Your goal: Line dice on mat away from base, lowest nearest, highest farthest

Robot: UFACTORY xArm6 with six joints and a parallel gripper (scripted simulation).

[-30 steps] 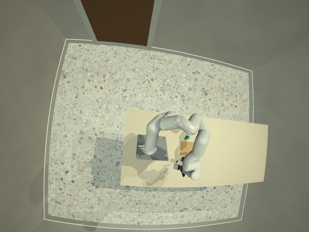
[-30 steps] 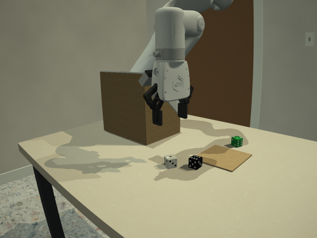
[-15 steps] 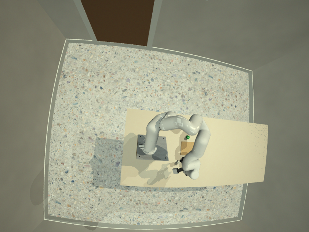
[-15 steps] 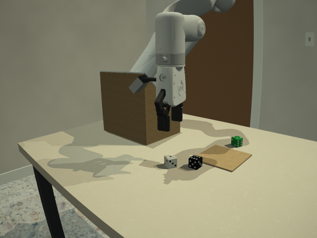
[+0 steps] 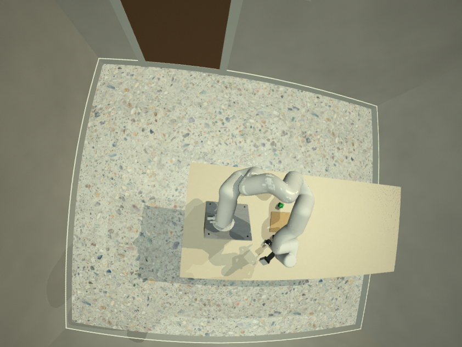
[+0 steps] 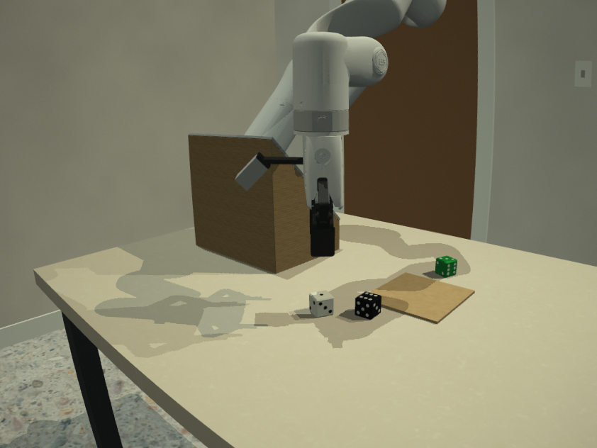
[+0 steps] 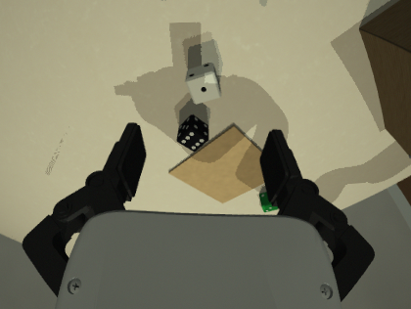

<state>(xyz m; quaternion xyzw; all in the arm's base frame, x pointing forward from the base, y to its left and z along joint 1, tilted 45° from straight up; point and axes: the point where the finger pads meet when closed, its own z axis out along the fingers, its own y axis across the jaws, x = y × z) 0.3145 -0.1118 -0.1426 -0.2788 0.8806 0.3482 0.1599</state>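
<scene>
The white die lies 10 cm below my hand. Also, from my hand: black die 6 cm ahead, 3 cm to the left, 10 cm below; then green die 10 cm ahead, 25 cm to the left, 10 cm below; then brown mat 10 cm ahead, 13 cm to the left, 12 cm below.
</scene>
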